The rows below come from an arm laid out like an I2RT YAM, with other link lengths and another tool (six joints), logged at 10 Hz.
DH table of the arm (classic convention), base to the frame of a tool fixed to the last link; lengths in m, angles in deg. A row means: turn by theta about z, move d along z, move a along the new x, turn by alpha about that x. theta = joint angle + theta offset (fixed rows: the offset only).
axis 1: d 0.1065  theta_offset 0  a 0.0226  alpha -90
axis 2: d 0  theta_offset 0  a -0.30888  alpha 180
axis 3: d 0  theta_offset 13.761  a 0.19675  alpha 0
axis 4: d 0.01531  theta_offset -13.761  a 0.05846  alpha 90
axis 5: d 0.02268  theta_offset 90  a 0  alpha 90
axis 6: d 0.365  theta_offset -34.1  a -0.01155  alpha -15
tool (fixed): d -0.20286  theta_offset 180  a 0  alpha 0
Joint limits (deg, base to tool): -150..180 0..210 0..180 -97..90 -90..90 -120..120
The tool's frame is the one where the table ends.
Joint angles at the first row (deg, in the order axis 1, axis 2, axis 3, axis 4, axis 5, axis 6):
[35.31, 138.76, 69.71, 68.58, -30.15, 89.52]
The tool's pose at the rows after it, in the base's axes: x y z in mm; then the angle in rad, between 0 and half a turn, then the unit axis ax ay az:
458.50, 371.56, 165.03, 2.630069, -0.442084, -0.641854, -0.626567
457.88, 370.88, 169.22, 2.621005, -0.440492, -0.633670, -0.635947
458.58, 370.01, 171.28, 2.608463, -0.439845, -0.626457, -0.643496
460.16, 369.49, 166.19, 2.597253, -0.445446, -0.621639, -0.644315
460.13, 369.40, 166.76, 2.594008, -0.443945, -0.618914, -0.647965
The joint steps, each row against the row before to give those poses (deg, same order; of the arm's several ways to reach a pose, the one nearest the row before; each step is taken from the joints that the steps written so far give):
[0.11, 0.00, -0.46, 1.35, 0.04, 1.18]
[0.17, 0.02, -0.39, 1.95, 0.42, 1.37]
[0.00, 0.31, -0.07, 1.64, 0.11, 1.42]
[0.00, 0.78, -0.02, 0.89, 0.26, 1.05]
[0.05, 0.24, -0.04, 0.90, 0.09, 0.46]

